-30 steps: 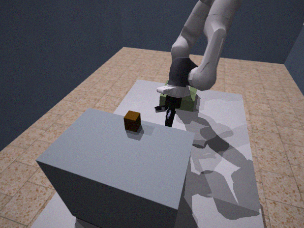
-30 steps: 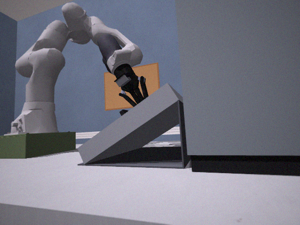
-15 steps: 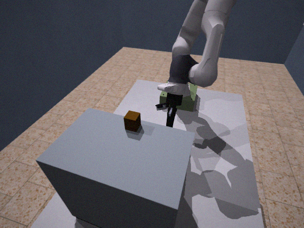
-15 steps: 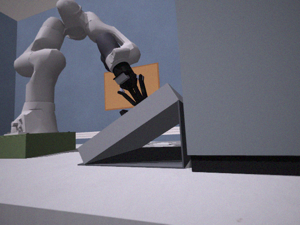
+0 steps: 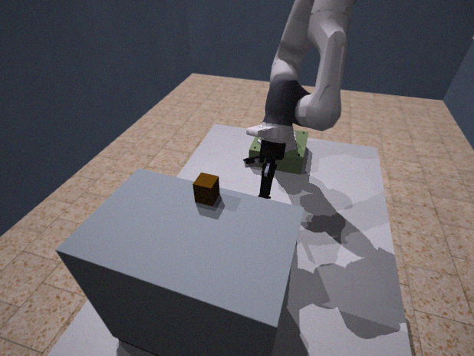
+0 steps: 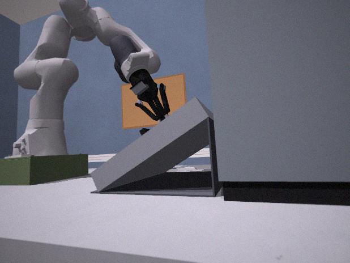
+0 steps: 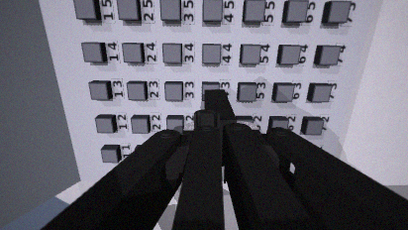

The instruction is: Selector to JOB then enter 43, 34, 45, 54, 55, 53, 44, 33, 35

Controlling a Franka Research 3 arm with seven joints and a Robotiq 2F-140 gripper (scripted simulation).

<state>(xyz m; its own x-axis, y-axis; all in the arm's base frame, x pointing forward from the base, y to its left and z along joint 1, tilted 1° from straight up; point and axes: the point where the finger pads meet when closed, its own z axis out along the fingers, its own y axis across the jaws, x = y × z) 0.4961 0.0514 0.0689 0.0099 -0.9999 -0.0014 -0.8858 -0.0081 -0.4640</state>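
My gripper is now 40 mm to the left of the key 54 and 70 mm above it. Round my hand: key 53: 70 mm below; then key 33: 60 mm ahead, 40 mm below; then key 43: 30 mm ahead, 50 mm below.
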